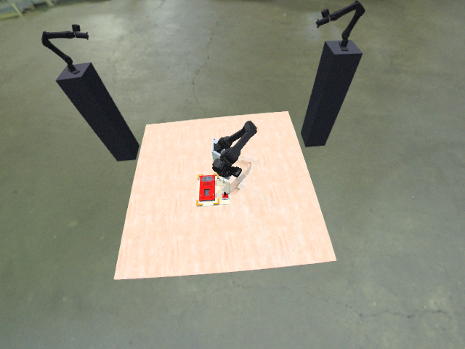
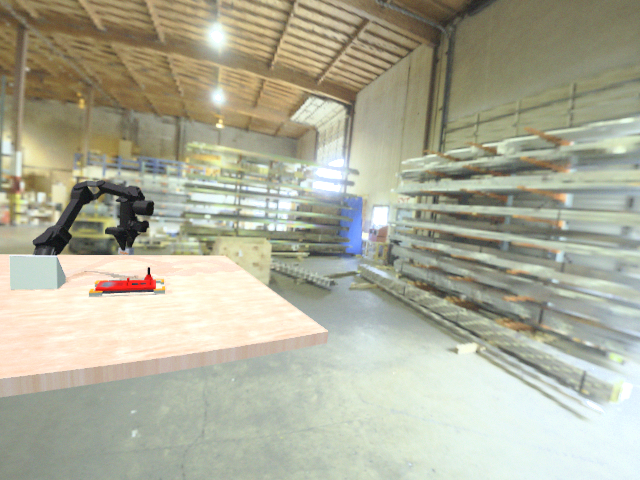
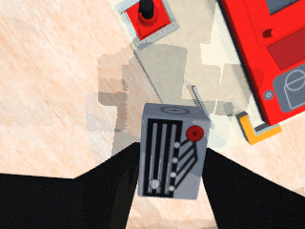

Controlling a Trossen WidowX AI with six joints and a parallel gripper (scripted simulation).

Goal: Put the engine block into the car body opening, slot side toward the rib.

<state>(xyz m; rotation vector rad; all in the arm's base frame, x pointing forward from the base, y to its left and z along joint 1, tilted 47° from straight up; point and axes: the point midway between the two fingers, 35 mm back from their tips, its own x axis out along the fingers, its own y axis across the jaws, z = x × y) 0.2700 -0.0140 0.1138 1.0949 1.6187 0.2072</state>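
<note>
The plate lies 13 cm to the right of my gripper tip, 12 cm below it and 3 cm ahead of it. Round my gripper tip: grey engine block (1 cm below).
</note>
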